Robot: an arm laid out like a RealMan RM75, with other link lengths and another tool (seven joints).
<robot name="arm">
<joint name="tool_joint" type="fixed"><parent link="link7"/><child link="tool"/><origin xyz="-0.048 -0.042 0.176" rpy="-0.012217 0 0.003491"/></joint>
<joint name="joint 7" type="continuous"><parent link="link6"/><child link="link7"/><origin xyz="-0.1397 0 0" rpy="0 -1.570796 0"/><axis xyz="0 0 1"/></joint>
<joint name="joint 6" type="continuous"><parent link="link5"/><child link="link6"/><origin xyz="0 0 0" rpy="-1.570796 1.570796 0"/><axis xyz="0 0 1"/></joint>
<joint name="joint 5" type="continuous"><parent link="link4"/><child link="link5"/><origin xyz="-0.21 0 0" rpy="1.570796 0 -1.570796"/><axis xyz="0 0 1"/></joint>
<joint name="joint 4" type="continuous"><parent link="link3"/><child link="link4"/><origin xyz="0 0 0" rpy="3.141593 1.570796 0"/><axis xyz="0 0 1"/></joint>
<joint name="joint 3" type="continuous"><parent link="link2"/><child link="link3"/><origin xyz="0 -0.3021 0" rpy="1.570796 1.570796 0"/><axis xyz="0 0 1"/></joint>
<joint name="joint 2" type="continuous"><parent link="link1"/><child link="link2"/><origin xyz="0 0 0" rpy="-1.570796 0 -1.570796"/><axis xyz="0 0 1"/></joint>
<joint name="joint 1" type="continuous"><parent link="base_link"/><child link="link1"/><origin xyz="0 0 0.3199" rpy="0 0 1.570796"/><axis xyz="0 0 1"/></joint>
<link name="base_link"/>
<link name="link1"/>
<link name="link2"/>
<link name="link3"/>
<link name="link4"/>
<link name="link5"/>
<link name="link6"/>
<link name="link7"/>
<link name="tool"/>
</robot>
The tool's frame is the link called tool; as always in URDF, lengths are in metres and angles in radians. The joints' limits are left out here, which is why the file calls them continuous.
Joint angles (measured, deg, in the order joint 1, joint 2, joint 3, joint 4, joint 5, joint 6, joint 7), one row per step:
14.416, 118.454, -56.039, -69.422, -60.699, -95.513, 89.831
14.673, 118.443, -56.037, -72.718, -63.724, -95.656, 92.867
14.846, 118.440, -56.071, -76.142, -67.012, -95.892, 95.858
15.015, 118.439, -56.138, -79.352, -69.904, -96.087, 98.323
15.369, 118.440, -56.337, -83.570, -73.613, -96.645, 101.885
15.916, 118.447, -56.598, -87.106, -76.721, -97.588, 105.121
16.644, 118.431, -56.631, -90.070, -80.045, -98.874, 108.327
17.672, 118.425, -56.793, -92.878, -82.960, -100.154, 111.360
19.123, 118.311, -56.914, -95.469, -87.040, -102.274, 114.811
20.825, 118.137, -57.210, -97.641, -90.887, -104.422, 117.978
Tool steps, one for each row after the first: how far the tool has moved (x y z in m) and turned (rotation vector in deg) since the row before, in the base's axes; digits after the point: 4 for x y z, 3 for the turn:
-0.0043, -0.0054, -0.0110, -1.919, -3.170, 0.665
-0.0016, -0.0055, -0.0116, -1.752, -3.566, 0.405
-0.0008, -0.0044, -0.0092, -1.118, -3.323, 0.356
-0.0006, -0.0067, -0.0120, -1.661, -4.327, 0.398
-0.0006, -0.0072, -0.0107, -1.666, -3.749, 0.492
0.0033, -0.0060, -0.0105, -1.709, -3.828, -0.032
0.0013, -0.0054, -0.0088, -1.485, -3.512, 0.234
0.0080, -0.0056, -0.0116, -2.023, -4.781, -0.321
0.0082, -0.0045, -0.0098, -1.837, -4.632, -0.315

